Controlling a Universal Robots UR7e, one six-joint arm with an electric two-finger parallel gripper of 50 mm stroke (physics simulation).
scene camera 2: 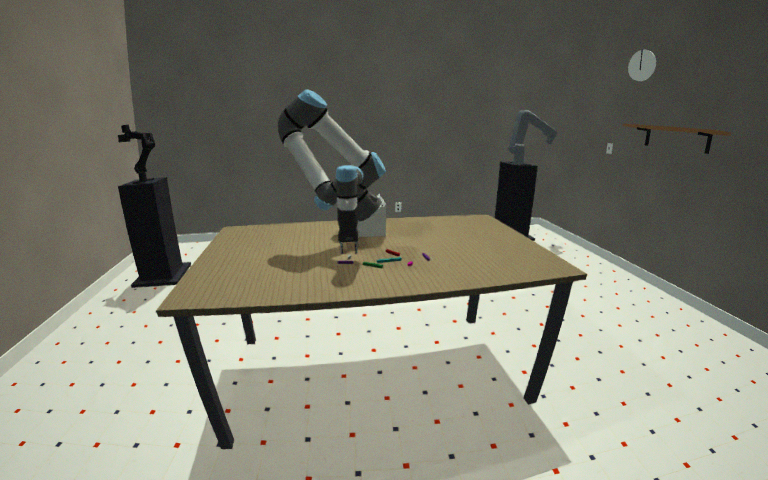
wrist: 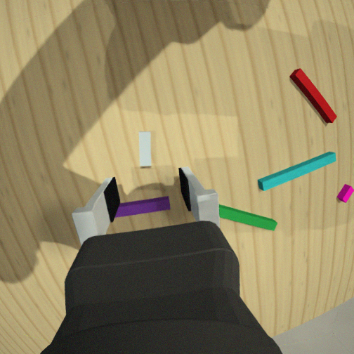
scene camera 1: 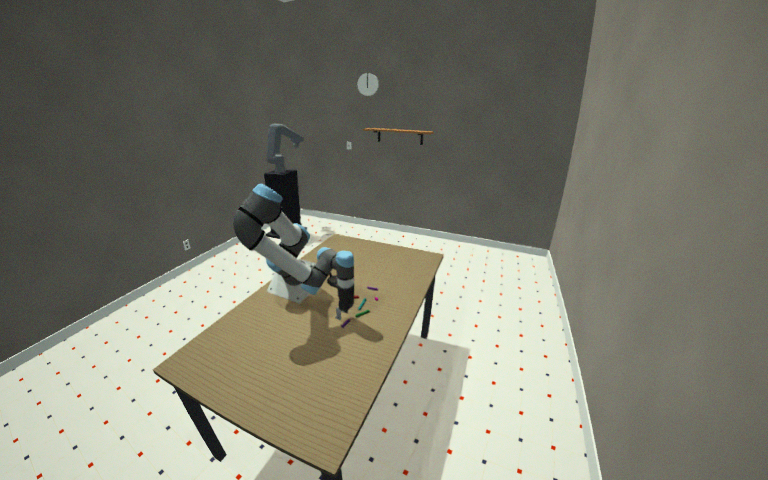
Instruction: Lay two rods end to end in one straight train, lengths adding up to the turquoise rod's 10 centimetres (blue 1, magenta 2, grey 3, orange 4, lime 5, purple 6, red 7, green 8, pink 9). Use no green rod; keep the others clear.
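Pixels of known places: gripper, fingertip midpoint: [scene camera 2: 349, 252] [scene camera 1: 342, 315]; arm's base at its link origin: [scene camera 2: 370, 210].
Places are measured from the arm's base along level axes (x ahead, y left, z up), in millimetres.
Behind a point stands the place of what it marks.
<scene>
My gripper [scene camera 1: 339, 314] @(y -164, x 363, z -70 mm) [scene camera 2: 348, 250] @(y -164, x 363, z -70 mm) [wrist: 148, 185] is open and empty above the table. The grey rod [scene camera 2: 349, 257] @(y -161, x 347, z -97 mm) [wrist: 145, 149] lies ahead of the fingertips in the wrist view. The red rod [scene camera 1: 356, 297] @(y 34, x 354, z -98 mm) [scene camera 2: 392, 252] @(y 23, x 335, z -96 mm) [wrist: 313, 96] lies slanted at the wrist view's upper right. The turquoise rod [scene camera 1: 362, 304] @(y -16, x 409, z -96 mm) [scene camera 2: 389, 260] @(y -10, x 410, z -98 mm) [wrist: 297, 171] lies below it. One purple rod [scene camera 1: 345, 323] @(y -189, x 389, z -95 mm) [scene camera 2: 345, 262] @(y -184, x 393, z -97 mm) [wrist: 145, 206] shows between the fingers but lies on the table, its left end hidden. Another purple rod [scene camera 1: 372, 288] @(y 145, x 406, z -96 mm) [scene camera 2: 426, 256] @(y 146, x 414, z -94 mm) lies apart. The magenta rod [scene camera 1: 376, 298] @(y 58, x 461, z -94 mm) [scene camera 2: 410, 263] @(y 61, x 460, z -97 mm) [wrist: 345, 193] lies beyond the turquoise rod's end.
The green rod [scene camera 1: 362, 313] @(y -87, x 436, z -96 mm) [scene camera 2: 372, 264] @(y -86, x 439, z -95 mm) [wrist: 248, 217] lies between the nearer purple rod and the turquoise rod, partly hidden by the right finger in the wrist view. All the rods lie apart on the wooden table [scene camera 1: 254, 384] @(y -657, x 204, z -104 mm) [scene camera 2: 481, 243] @(y 472, x 306, z -103 mm). The arm's shadow crosses the table.
</scene>
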